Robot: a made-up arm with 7 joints. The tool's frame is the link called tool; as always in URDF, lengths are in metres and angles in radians. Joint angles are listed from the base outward.
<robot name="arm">
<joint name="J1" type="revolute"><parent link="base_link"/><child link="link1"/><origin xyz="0.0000 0.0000 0.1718" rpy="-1.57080 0.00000 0.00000"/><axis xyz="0 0 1"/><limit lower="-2.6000" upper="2.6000"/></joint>
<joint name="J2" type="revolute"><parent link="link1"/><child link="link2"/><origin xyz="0.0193 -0.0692 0.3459" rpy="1.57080 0.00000 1.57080"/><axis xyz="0 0 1"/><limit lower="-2.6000" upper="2.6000"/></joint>
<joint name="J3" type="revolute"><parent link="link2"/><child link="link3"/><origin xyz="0.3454 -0.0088 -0.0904" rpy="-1.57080 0.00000 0.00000"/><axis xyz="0 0 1"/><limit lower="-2.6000" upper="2.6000"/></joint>
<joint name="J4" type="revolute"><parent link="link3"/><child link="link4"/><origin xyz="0.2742 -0.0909 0.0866" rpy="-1.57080 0.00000 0.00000"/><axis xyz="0 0 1"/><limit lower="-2.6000" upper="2.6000"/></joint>
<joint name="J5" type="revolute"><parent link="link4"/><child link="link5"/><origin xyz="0.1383 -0.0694 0.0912" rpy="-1.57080 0.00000 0.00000"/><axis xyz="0 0 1"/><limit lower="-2.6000" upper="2.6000"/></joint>
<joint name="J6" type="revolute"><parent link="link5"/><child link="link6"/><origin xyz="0.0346 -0.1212 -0.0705" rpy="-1.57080 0.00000 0.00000"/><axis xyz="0 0 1"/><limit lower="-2.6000" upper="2.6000"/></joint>
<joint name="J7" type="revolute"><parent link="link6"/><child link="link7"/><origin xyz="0.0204 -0.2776 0.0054" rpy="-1.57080 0.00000 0.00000"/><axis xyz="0 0 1"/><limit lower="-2.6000" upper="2.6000"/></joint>
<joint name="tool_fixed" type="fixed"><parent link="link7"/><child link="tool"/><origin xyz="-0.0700 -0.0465 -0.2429" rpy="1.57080 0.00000 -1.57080"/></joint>
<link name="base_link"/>
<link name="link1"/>
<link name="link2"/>
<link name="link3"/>
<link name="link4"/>
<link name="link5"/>
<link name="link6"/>
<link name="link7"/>
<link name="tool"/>
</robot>
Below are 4 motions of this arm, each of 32 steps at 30 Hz.
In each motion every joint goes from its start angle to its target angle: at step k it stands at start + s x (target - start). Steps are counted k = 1, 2, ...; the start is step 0. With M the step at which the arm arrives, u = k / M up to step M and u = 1 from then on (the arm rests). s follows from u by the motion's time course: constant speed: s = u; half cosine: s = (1 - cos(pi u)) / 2; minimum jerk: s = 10 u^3 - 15 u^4 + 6 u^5.
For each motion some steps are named. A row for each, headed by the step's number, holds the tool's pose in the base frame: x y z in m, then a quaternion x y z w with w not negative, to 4 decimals.
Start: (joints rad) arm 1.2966 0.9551 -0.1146 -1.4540 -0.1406 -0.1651 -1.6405
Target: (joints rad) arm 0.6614 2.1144 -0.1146 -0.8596 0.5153 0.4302 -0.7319
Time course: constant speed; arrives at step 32
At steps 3, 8, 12, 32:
3: -0.3872 1.2779 0.2236 0.2036 -0.1063 -0.8988 0.3734
8: -0.2193 1.3620 0.2586 0.2677 -0.1009 -0.9143 0.2868
12: -0.0814 1.4039 0.3079 0.3211 -0.0988 -0.9170 0.2152
32: 0.4696 1.2492 0.7695 -0.5555 0.1208 0.8106 0.1405

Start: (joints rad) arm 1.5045 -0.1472 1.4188 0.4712 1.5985 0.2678 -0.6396
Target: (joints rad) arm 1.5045 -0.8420 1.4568 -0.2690 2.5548 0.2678 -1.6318
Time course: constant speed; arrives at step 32
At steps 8, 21, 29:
8: -0.3685 -0.1625 0.5959 0.1749 0.1501 0.0869 0.9692
21: -0.3009 -0.2416 0.6676 0.1252 -0.2494 0.1804 0.9432
29: -0.2381 -0.2821 0.6827 0.1479 -0.4781 0.2633 0.8247

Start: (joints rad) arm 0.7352 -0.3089 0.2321 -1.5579 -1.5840 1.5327 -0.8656
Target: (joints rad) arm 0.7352 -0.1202 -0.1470 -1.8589 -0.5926 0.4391 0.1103
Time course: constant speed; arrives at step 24
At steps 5, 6, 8, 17, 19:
5: -0.8495 0.3814 0.1998 0.5543 0.6366 -0.5237 0.1154
6: -0.8645 0.4030 0.1669 0.5882 0.6246 -0.4988 0.1222
8: -0.8852 0.4465 0.0992 0.6503 0.5990 -0.4464 0.1374
17: -0.8397 0.6176 -0.1949 0.8295 0.4689 -0.1945 0.2327
19: -0.8065 0.6438 -0.2503 0.8478 0.4403 -0.1416 0.2594

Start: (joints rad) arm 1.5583 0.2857 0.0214 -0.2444 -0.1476 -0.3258 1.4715
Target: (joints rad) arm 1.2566 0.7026 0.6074 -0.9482 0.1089 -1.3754 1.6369
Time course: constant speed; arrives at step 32
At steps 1, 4, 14, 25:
1: -0.7335 0.3132 0.2720 -0.1042 -0.9938 -0.0312 0.0243
4: -0.7070 0.3421 0.2700 -0.1073 -0.9929 -0.0401 0.0309
14: -0.6057 0.4139 0.2696 -0.1135 -0.9896 -0.0681 0.0563
25: -0.4816 0.4464 0.2736 -0.1089 -0.9842 -0.1014 0.0962

